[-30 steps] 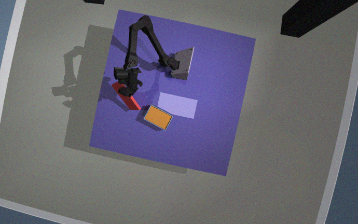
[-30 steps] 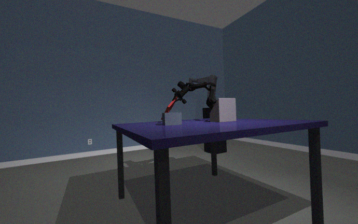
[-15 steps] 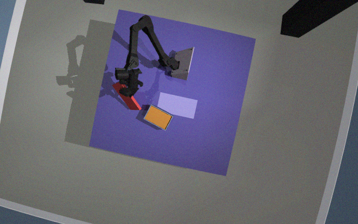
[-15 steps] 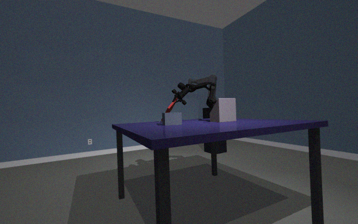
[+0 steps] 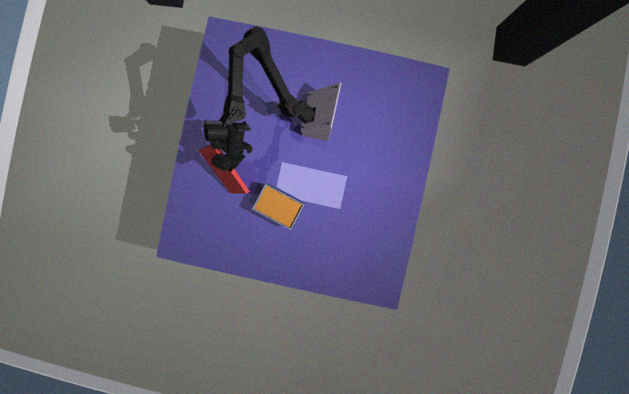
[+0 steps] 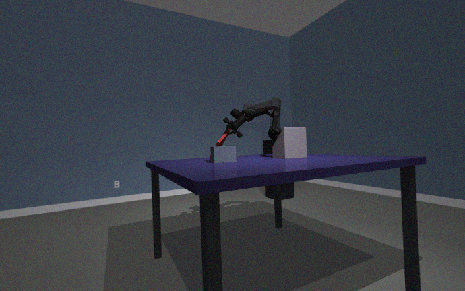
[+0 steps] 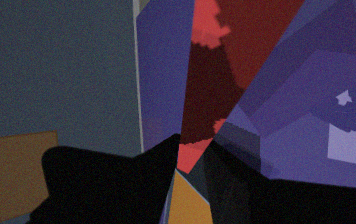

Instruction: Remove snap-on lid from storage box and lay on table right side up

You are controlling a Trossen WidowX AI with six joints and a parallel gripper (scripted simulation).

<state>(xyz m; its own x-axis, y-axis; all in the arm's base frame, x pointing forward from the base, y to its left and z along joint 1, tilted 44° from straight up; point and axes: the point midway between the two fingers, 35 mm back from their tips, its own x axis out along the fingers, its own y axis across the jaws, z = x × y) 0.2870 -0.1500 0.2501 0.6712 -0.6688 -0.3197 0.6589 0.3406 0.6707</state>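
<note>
The red lid lies 1 cm ahead of my gripper tip, 6 cm to the right of it and 5 cm below it. From my gripper tip the other things lie so: grey storage box: 13 cm ahead, 20 cm to the left, 13 cm below.
</note>
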